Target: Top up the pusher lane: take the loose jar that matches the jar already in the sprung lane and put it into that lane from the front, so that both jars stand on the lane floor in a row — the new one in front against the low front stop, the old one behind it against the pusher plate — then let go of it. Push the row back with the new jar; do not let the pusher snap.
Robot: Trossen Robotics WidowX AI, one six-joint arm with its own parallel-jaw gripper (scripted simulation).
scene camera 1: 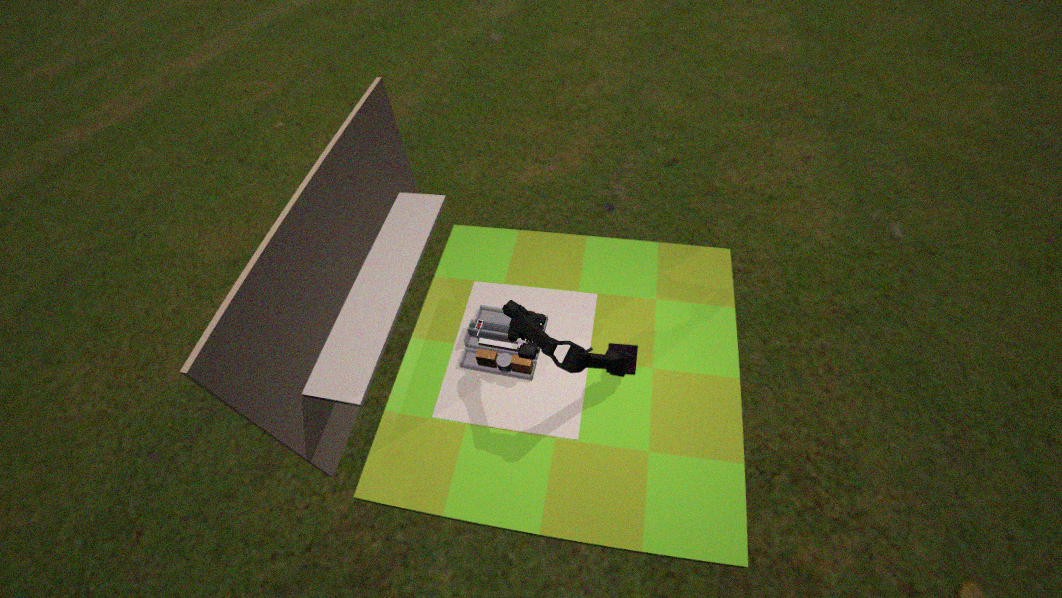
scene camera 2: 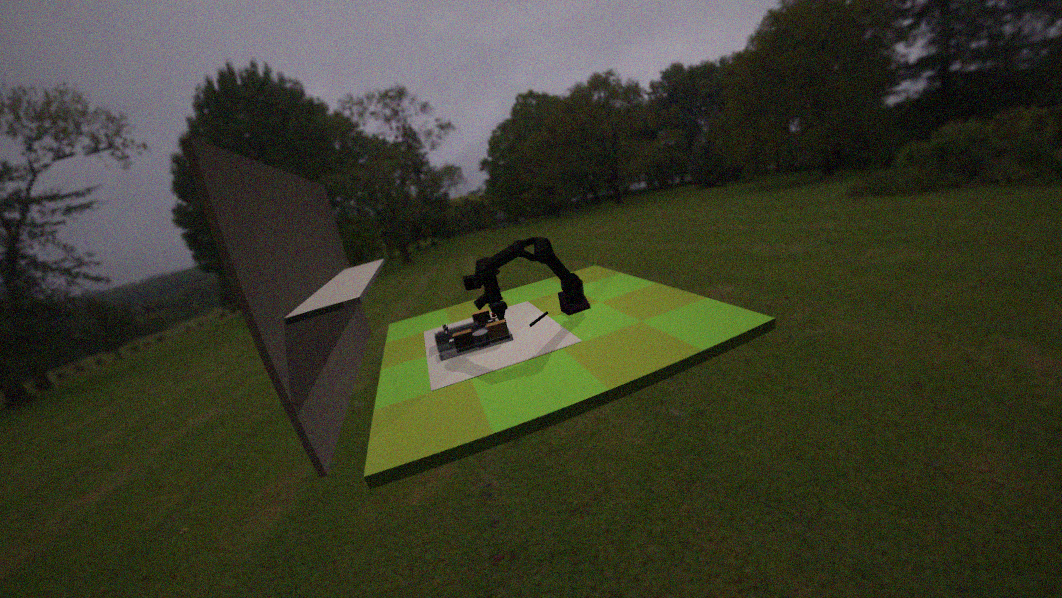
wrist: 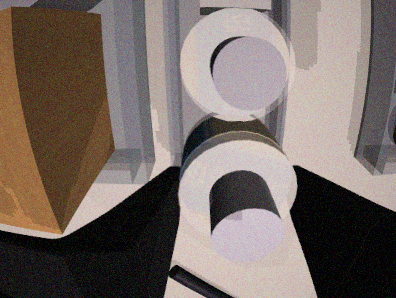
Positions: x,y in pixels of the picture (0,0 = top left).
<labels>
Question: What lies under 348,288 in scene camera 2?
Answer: A shelf.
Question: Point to an orange-brown box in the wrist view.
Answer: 63,133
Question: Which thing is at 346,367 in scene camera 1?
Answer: A shelf.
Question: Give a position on a grey sprung lane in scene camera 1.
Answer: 490,331
</labels>
